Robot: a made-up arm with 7 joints. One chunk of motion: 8 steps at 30 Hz.
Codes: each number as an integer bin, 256 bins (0 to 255) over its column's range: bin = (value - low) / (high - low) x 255, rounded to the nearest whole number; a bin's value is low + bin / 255 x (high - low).
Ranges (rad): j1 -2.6..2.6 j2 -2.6..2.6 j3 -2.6..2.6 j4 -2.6..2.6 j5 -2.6..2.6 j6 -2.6..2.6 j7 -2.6..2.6
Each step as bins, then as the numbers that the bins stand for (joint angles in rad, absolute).
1 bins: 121 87 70 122 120 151 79
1 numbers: -0.1325 -0.8259 -1.1725 -0.1122 -0.1529 0.4792 -0.9890
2 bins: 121 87 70 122 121 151 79
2 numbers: -0.1325 -0.8259 -1.1725 -0.1122 -0.1325 0.4792 -0.9890
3 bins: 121 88 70 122 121 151 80
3 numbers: -0.1325 -0.8055 -1.1725 -0.1122 -0.1325 0.4792 -0.9686
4 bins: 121 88 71 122 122 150 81
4 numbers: -0.1325 -0.8055 -1.1522 -0.1122 -0.1122 0.4588 -0.9482
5 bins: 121 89 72 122 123 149 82
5 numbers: -0.1325 -0.7851 -1.1318 -0.1122 -0.0918 0.4384 -0.9278
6 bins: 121 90 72 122 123 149 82
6 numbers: -0.1325 -0.7647 -1.1318 -0.1122 -0.0918 0.4384 -0.9278
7 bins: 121 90 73 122 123 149 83
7 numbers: -0.1325 -0.7647 -1.1114 -0.1122 -0.0918 0.4384 -0.9075
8 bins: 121 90 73 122 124 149 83
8 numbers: -0.1325 -0.7647 -1.1114 -0.1122 -0.0714 0.4384 -0.9075
